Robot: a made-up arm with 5 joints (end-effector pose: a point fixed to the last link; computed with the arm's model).
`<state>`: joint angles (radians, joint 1 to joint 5).
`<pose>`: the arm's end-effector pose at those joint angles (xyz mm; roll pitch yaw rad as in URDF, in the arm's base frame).
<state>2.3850 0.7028 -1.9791 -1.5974 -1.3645</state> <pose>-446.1 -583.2 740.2 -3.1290 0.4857 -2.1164</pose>
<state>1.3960 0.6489 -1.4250 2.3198 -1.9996</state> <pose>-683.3 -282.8 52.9 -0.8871 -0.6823 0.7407</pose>
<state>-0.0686 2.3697 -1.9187 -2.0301 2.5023</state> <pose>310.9 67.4 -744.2 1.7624 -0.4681 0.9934</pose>
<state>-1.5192 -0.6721 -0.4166 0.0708 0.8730</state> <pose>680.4 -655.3 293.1 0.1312 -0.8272 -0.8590</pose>
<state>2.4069 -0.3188 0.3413 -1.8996 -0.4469</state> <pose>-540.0 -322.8 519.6 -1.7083 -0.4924 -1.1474</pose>
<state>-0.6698 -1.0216 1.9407 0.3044 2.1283</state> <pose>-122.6 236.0 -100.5 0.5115 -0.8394 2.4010</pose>
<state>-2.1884 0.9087 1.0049 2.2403 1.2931</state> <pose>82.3 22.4 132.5 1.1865 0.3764 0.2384</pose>
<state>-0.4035 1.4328 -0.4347 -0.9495 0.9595</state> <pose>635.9 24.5 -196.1 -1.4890 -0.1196 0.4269</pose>
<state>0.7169 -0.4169 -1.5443 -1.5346 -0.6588</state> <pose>-714.2 -224.4 -240.6 -1.5527 -0.2403 -1.9155</pose>
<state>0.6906 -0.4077 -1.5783 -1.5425 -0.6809</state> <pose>-707.4 -222.8 -251.1 -1.5421 -0.2329 -1.9099</pose>
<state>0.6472 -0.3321 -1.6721 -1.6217 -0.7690</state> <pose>-690.8 -232.7 -259.8 -1.5309 -0.2360 -1.8047</pose>
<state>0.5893 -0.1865 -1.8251 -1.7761 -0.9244</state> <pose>-661.1 -267.2 -264.0 -1.5087 -0.2392 -1.5701</pose>
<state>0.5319 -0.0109 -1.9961 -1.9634 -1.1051</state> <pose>-616.5 -327.5 -265.4 -1.4614 -0.2274 -1.2533</pose>
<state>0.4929 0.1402 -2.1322 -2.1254 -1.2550</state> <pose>-565.2 -388.6 -266.5 -1.4011 -0.2066 -0.9615</pose>
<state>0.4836 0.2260 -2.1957 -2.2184 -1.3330</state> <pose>-533.2 -422.7 -265.7 -1.3619 -0.1913 -0.7911</pose>
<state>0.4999 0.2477 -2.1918 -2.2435 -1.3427</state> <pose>-532.3 -429.2 -261.3 -1.3573 -0.1854 -0.7492</pose>
